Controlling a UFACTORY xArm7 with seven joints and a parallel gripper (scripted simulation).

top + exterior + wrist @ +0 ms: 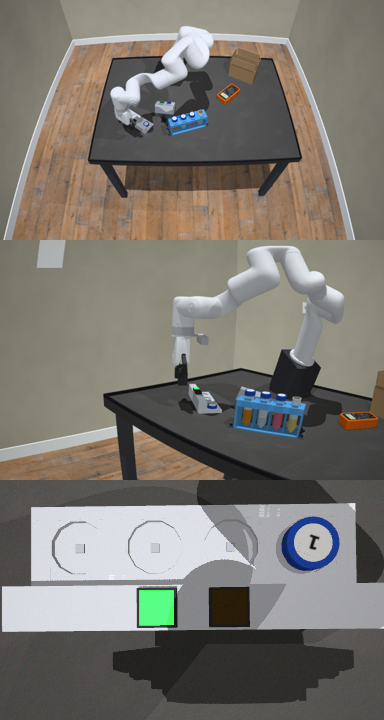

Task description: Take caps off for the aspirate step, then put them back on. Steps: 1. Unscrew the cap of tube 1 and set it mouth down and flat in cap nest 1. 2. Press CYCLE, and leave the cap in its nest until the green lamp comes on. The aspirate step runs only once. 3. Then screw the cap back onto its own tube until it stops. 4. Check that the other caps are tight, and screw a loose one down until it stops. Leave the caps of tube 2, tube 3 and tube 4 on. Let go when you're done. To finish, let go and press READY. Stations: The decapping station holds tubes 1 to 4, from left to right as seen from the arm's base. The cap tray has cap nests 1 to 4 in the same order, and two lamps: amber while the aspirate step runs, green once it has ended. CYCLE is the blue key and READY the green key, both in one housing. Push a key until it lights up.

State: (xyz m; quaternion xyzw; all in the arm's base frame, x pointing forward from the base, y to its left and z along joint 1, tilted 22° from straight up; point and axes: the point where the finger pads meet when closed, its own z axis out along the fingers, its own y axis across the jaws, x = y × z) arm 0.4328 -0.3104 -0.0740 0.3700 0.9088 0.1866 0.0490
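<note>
Right now my hand is 5 cm past the cap 1, 11 cm to the right of it and 9 cm above it. The rest, counted from my hand: grey key housing: 14 cm behind, 23 cm to the left, 5 cm below.
</note>
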